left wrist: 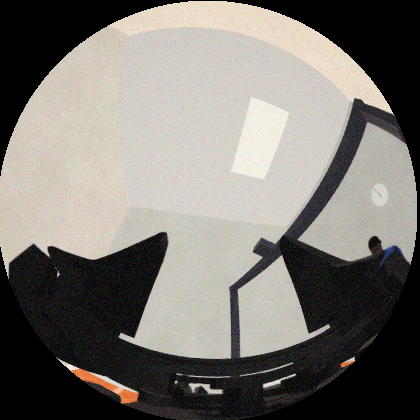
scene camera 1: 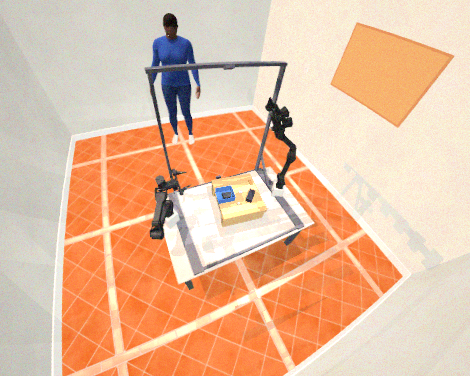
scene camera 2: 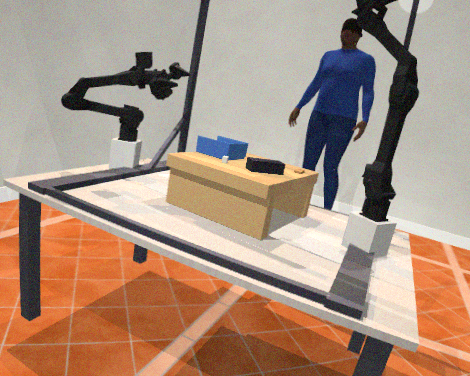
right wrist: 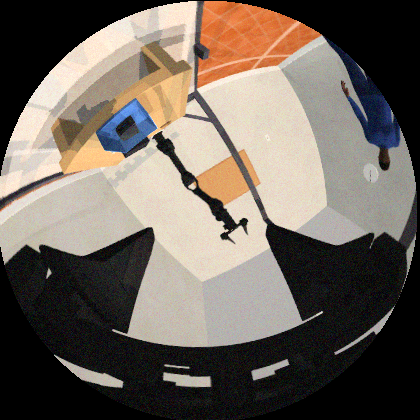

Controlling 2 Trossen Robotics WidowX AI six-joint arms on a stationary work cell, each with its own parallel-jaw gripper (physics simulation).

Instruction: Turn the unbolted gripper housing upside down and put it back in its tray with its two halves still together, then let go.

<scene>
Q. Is my right gripper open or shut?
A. Open.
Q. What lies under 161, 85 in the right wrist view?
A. A wooden block.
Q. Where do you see a wooden block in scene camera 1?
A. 232, 213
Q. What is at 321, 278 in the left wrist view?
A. My left gripper.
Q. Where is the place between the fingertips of my right gripper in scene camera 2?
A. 183, 79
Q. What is my left gripper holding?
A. Nothing.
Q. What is my right gripper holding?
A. Nothing.
</scene>
